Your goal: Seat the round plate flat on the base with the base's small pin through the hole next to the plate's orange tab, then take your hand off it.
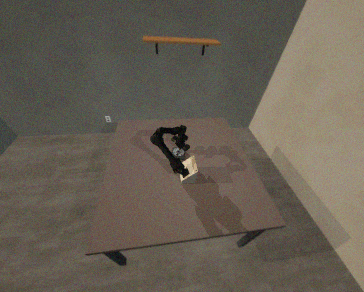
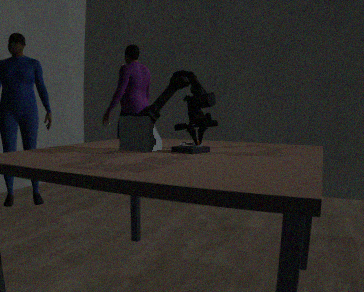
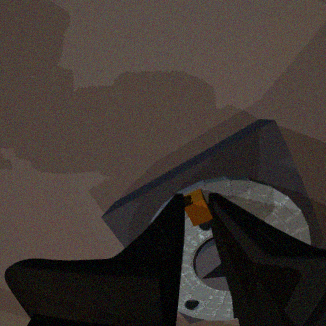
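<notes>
The round plate, pale grey, lies over the dark square base; whether it is fully flat cannot be told. Its orange tab stands at the rim, between my fingertips. My gripper is shut on the tab, one finger on each side. A dark hole shows beside the tab, partly hidden by the right finger; the pin cannot be made out. Part of a black arrow shape shows through the plate's large central opening. A second small dark hole is near the opposite rim.
A box-like block with a cream face stands on the table near the arm's base. Two human figures stand behind the table, one in blue, one in purple. A wooden shelf hangs on the wall.
</notes>
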